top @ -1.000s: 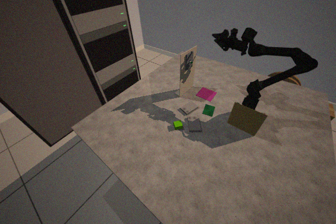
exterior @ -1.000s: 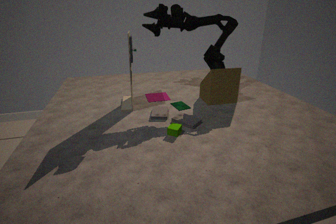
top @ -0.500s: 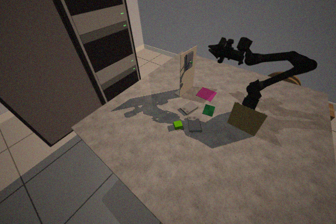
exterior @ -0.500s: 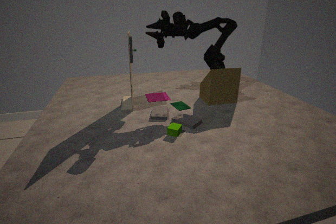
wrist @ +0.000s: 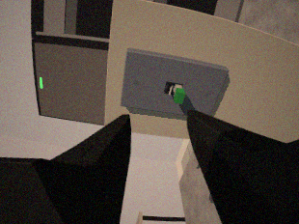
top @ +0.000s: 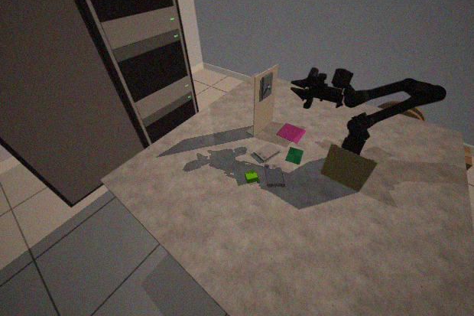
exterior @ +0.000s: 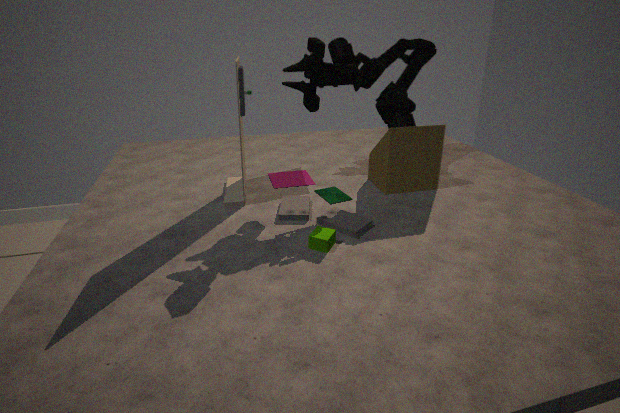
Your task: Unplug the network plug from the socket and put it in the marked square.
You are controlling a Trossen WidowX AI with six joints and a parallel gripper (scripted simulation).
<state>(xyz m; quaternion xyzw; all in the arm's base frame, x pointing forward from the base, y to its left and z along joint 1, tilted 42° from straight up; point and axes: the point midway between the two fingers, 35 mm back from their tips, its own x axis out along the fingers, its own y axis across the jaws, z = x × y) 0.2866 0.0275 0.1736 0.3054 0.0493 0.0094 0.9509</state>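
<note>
The network plug lies 100 mm ahead of my gripper tip, 20 mm to the left of it and 30 mm below it. From my gripper tip the other things lie so: beige panel 120 mm ahead, 20 mm to the left, 140 mm below; then magenta square 30 mm behind, 40 mm to the right, 300 mm below.
</note>
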